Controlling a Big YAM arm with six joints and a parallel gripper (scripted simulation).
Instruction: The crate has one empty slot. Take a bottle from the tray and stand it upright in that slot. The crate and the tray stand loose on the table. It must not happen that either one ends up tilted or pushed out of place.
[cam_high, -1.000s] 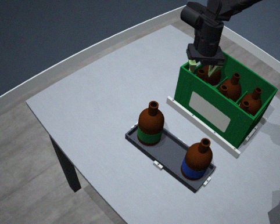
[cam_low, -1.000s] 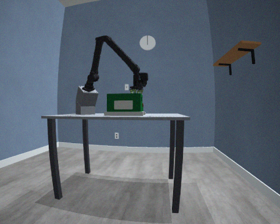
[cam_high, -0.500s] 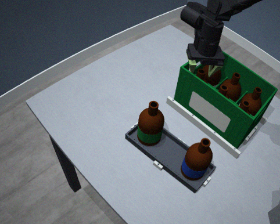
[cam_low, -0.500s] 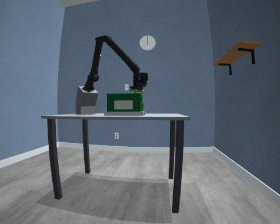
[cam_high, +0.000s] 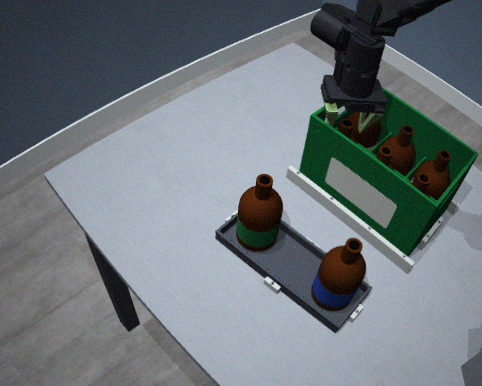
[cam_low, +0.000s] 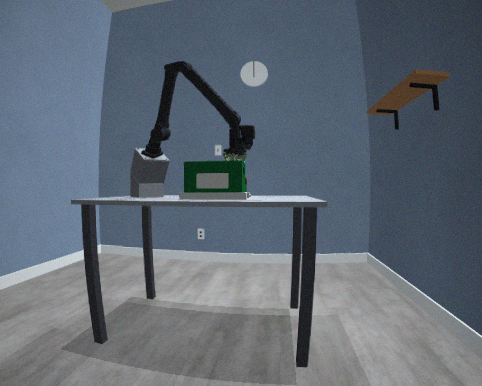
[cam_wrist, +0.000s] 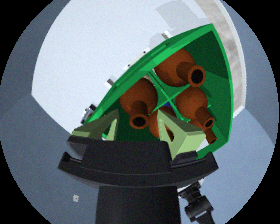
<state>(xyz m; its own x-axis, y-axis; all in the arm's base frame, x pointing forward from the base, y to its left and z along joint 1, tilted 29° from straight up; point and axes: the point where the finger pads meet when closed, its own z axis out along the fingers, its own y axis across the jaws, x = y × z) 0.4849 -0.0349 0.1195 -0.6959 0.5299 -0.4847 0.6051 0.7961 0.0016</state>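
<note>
My hand is 7 cm above the brown bottle. From my hand the other things lie so: grey tray (8 cm behind, 20 cm to the left, 14 cm below); then crate (9 cm behind, 5 cm to the right, 7 cm below).
</note>
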